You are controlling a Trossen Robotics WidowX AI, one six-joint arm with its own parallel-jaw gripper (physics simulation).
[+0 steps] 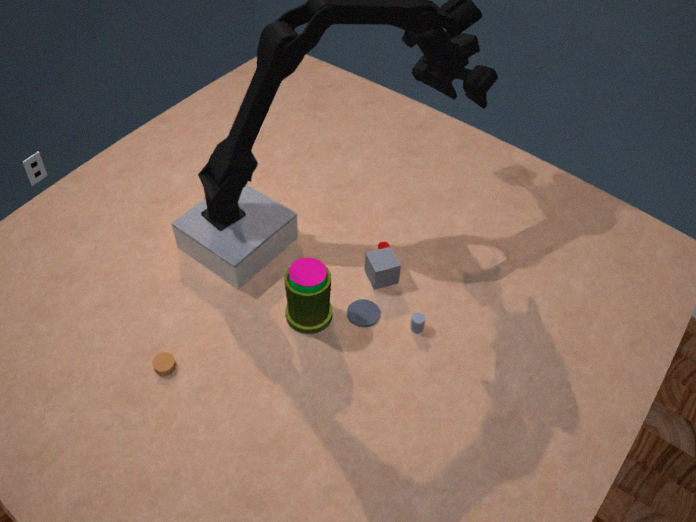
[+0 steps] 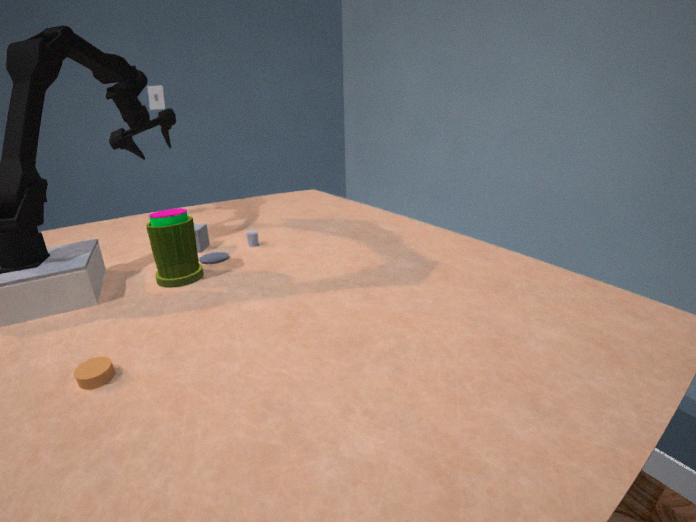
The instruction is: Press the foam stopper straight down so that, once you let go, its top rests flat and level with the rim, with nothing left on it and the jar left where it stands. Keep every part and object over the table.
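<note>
A dark green ribbed jar (image 1: pixel 308 307) (image 2: pixel 174 252) stands upright on the table near the robot's base. The foam stopper (image 1: pixel 307 272) (image 2: pixel 168 217), green at the side with a flat magenta top, sits in the jar's mouth. Its top stands above the rim and looks about level, with no object on it. The stopper's lower part is hidden inside the jar. My gripper (image 1: pixel 469 101) (image 2: pixel 157 153) is open and empty, high above the table and well away from the stopper, with its fingers pointing down.
A grey cube (image 1: pixel 382 268) (image 2: pixel 201 237), a flat blue-grey disc (image 1: pixel 363 312) (image 2: pixel 214 257) and a small grey cylinder (image 1: pixel 417 323) (image 2: pixel 252 238) are beside the jar. A red piece (image 1: pixel 383 244) shows behind the cube. An orange disc (image 1: pixel 164 363) (image 2: pixel 94 373) lies farther off. The base block (image 1: pixel 208 255) (image 2: pixel 50 294) is near the jar.
</note>
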